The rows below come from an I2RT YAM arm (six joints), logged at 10 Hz.
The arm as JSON. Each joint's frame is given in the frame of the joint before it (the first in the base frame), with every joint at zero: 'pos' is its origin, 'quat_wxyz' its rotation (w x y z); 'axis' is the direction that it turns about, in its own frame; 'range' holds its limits. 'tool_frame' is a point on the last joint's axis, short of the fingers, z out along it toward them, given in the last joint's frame.
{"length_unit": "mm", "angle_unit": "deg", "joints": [
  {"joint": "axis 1", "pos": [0.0, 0.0, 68.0], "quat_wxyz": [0.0, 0.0, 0.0, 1.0], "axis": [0.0, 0.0, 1.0], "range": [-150.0, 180.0]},
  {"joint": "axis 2", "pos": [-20.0, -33.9, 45.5], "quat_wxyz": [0.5, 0.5, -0.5, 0.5], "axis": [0.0, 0.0, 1.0], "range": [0.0, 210.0]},
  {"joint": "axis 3", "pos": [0.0, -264.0, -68.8], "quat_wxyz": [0.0, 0.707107, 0.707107, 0.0], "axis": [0.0, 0.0, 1.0], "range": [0.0, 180.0]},
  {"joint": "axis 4", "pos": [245.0, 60.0, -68.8], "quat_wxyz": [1.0, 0.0, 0.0, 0.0], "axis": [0.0, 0.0, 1.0], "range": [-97.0, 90.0]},
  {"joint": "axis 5", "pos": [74.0, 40.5, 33.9], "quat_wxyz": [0.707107, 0.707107, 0.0, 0.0], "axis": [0.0, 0.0, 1.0], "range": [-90.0, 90.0]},
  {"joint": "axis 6", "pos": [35.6, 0.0, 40.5], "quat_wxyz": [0.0, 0.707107, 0.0, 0.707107], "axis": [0.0, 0.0, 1.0], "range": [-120.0, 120.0]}
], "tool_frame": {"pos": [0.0, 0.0, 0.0], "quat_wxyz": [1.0, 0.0, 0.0, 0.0]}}
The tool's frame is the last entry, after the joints.
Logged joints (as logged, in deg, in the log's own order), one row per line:
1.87, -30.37, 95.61, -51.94, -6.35, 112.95
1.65, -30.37, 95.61, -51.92, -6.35, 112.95
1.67, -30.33, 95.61, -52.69, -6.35, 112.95
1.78, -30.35, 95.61, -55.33, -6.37, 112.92
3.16, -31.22, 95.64, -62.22, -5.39, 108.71
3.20, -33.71, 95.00, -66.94, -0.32, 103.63
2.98, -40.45, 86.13, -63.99, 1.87, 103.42
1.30, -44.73, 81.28, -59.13, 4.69, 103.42
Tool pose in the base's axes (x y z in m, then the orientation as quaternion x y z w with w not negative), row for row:
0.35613, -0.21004, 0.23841, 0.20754, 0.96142, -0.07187, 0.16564
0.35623, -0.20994, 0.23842, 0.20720, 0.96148, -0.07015, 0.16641
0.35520, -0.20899, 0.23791, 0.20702, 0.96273, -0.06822, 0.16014
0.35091, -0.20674, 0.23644, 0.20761, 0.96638, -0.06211, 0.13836
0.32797, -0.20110, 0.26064, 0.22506, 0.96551, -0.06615, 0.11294
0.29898, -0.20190, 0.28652, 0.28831, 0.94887, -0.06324, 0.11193
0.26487, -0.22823, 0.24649, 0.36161, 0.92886, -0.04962, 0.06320
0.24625, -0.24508, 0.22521, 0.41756, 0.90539, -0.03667, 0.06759
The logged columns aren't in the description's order. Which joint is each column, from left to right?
Columns, left to right: axis 5, axis 1, axis 3, axis 4, axis 6, axis 2.
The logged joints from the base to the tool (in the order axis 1, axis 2, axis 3, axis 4, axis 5, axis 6), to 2 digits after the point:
-30.37, 112.95, 95.61, -51.94, 1.87, -6.35
-30.37, 112.95, 95.61, -51.92, 1.65, -6.35
-30.33, 112.95, 95.61, -52.69, 1.67, -6.35
-30.35, 112.92, 95.61, -55.33, 1.78, -6.37
-31.22, 108.71, 95.64, -62.22, 3.16, -5.39
-33.71, 103.63, 95.00, -66.94, 3.20, -0.32
-40.45, 103.42, 86.13, -63.99, 2.98, 1.87
-44.73, 103.42, 81.28, -59.13, 1.30, 4.69

